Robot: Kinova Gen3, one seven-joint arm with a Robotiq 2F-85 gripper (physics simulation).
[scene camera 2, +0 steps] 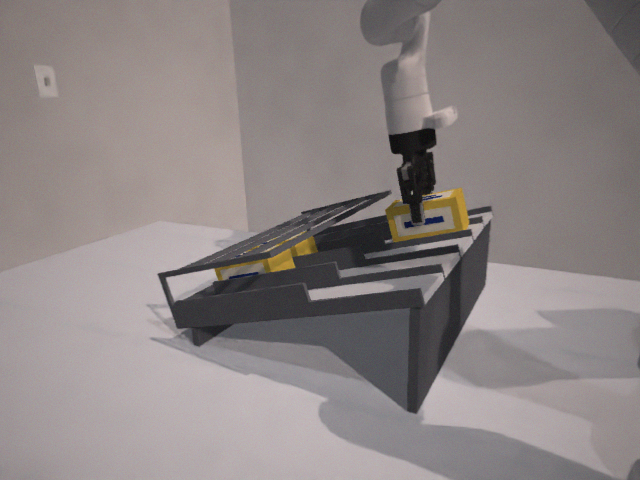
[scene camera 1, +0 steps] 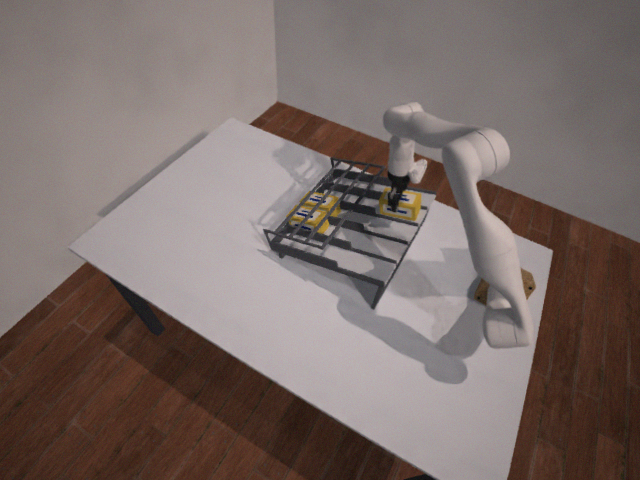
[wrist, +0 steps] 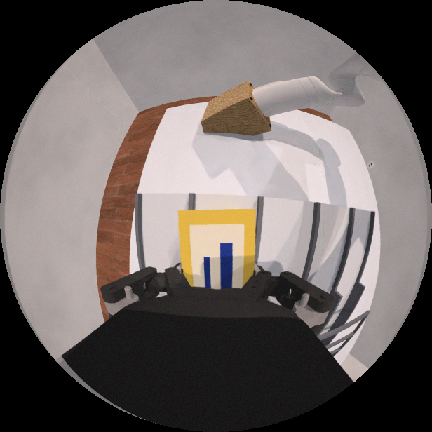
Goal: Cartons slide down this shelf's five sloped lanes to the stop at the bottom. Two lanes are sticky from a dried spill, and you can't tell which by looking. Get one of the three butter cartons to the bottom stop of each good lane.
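Places are measured from the arm's base along level axes (x back, y right, z up), in centimetres.
Pixels of known places: gripper, fingertip midpoint: (scene camera 2: pixel 424 218) (scene camera 1: pixel 398 204).
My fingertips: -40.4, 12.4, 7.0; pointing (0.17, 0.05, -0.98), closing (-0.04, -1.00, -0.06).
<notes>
For each thing: its top centre in the pictures, then the offset to it from my fingertips, as dx, dy, dz. "spot": a spot on its surface instead. Level surfaces: height alone.
- yellow butter carton, top centre: (scene camera 2: pixel 428 189) (scene camera 1: pixel 403 193) +0.5, +0.0, +5.2
- second carton, top centre: (scene camera 2: pixel 253 244) (scene camera 1: pixel 308 211) -25.8, -14.9, -2.7
- dark barred cover, surface spot: (scene camera 2: pixel 217 263) spot: -23.2, -28.5, -1.1
- white table, surface height: dz -15.9
My gripper (scene camera 1: pixel 397 200) (scene camera 2: pixel 423 204) (wrist: pixel 218 268) is shut on a yellow butter carton (scene camera 1: pixel 411 210) (scene camera 2: pixel 454 223) (wrist: pixel 217 218). The carton is at the upper end of the shelf (scene camera 1: pixel 310 257) (scene camera 2: pixel 242 310), over the second lane from the far side in scene camera 2. Its bottom is hidden behind a divider there, so contact with the lane is unclear. A second carton (scene camera 1: pixel 305 223) (scene camera 2: pixel 237 272) is at the low end in the second lane from the near side. A third carton (scene camera 1: pixel 324 198) (scene camera 2: pixel 306 246) is low in the middle lane. Both are partly hidden.
A dark barred cover (scene camera 2: pixel 217 263) spans the lower part of the lanes. Raised dividers (wrist: pixel 315 225) separate the lanes. A wooden block (scene camera 1: pixel 527 283) (wrist: pixel 235 112) stands at the arm's base on the white table (scene camera 1: pixel 217 320). The arm reaches over the shelf's upper end.
</notes>
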